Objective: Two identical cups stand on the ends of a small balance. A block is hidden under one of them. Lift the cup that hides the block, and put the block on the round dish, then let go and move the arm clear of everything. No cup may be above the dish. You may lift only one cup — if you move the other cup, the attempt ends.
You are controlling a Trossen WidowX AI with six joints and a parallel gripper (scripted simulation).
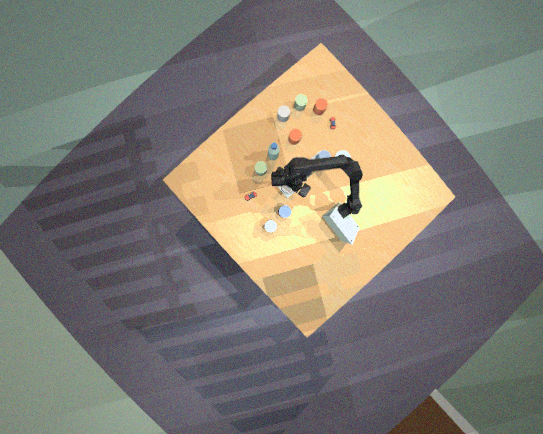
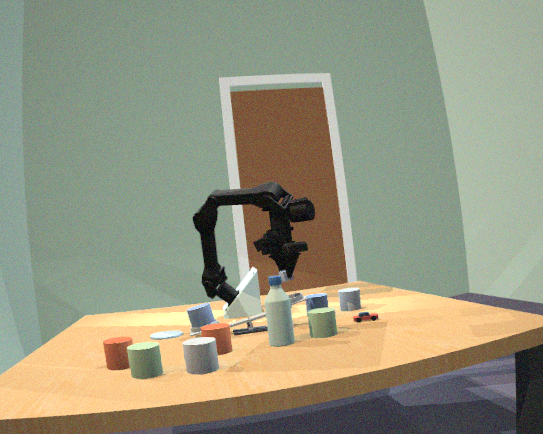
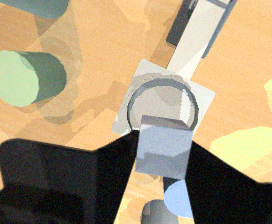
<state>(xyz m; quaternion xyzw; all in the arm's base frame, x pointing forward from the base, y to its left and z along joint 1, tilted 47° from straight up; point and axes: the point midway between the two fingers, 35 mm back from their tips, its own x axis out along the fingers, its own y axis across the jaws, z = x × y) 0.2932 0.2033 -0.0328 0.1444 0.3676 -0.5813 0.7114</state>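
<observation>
My gripper tip is now 380 mm to the left of the pale round dish, 140 mm above it and 60 mm past it. The rest, counted from my gripper tip: bottle: 210 mm ahead, 50 mm to the right, 30 mm below; small balance: 120 mm to the right, 120 mm below, 10 mm ahead; cup: 110 mm to the left, 110 mm below, 100 mm behind.
</observation>
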